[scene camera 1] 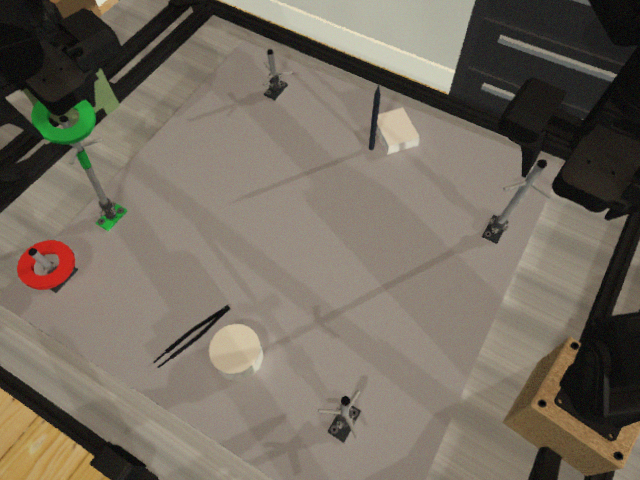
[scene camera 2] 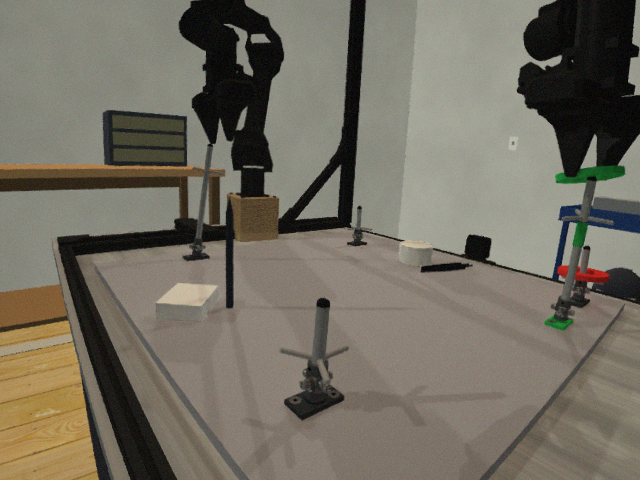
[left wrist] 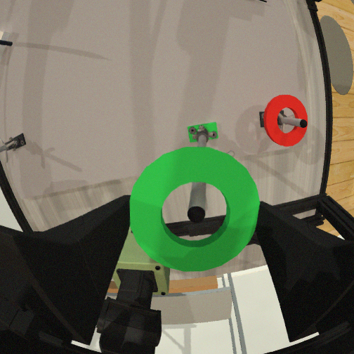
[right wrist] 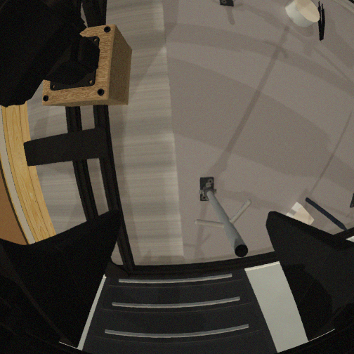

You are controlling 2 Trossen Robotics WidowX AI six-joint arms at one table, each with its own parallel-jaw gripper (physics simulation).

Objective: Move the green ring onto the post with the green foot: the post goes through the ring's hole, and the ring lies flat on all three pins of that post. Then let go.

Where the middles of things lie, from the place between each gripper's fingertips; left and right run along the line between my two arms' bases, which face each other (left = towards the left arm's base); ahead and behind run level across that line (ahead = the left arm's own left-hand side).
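Scene:
Counted from my left hand: green-footed post [scene camera 2: 564,301] 80 mm below, 10 mm behind, 10 mm to the left; red ring [left wrist: 276,104] 140 mm below, 140 mm behind, 30 mm to the right; cream disc [scene camera 1: 235,350] 170 mm below, 80 mm behind, 310 mm to the right. The green ring [left wrist: 187,164] is right at my left hand; going by its middle, it is nearer to my left hand than to my right hand.
My right hand is 140 mm above the dark rod [scene camera 2: 229,212], 90 mm short of it and 290 mm to the right of it. Counted from my right hand: white block [scene camera 2: 186,302] 200 mm below, 140 mm ahead, 270 mm to the left; green ring 20 mm below, 230 mm behind, 550 mm to the left; cream disc 190 mm below, 310 mm behind, 240 mm to the left.

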